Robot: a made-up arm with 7 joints.
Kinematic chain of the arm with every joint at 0, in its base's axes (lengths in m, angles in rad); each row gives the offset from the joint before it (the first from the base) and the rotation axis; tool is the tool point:
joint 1: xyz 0 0 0.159 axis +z
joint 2: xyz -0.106 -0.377 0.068 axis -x
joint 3: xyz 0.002 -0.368 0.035 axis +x
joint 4: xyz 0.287 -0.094 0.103 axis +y
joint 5: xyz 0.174 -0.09 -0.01 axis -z
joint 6: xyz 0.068 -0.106 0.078 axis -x
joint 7: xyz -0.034 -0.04 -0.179 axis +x
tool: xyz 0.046 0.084 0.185
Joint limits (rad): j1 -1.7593..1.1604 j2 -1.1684..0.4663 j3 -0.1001..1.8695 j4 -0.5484..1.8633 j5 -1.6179..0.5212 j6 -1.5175..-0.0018 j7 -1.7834..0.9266
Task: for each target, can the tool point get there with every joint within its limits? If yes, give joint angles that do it. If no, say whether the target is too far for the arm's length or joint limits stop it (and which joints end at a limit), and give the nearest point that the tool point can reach.
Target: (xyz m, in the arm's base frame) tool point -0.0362 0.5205 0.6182
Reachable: no: joint limits stop it (at a limit: joint 1, joint 2, joint 3, joint 6, joint 7) | nearest point 0.2983 0.1961 0.1347 | short by 0.672 m
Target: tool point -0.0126 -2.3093 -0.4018
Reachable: no: too far | nearest point -0.0070 -1.2821 -0.0633 | short by 1.082 m
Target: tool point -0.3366 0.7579 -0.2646
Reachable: no: joint limits stop it (at a limit: joint 1, joint 4, joint 6, joint 7) | nearest point -0.4431 0.1994 -0.2646 | short by 0.569 m
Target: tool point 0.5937 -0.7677 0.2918
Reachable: yes | joints 0.2326 -0.2449 0.1533 0.2288 -0.6544 -0.8326 -0.7347
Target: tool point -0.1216 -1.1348 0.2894
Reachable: yes | joints -0.4713 0.1541 1.1637 -0.2285 -0.0413 -0.6837 -0.2781
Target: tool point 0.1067 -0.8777 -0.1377
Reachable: yes | joints -0.2622 -0.1293 0.8353 1.1426 -0.1815 -0.8790 0.5443
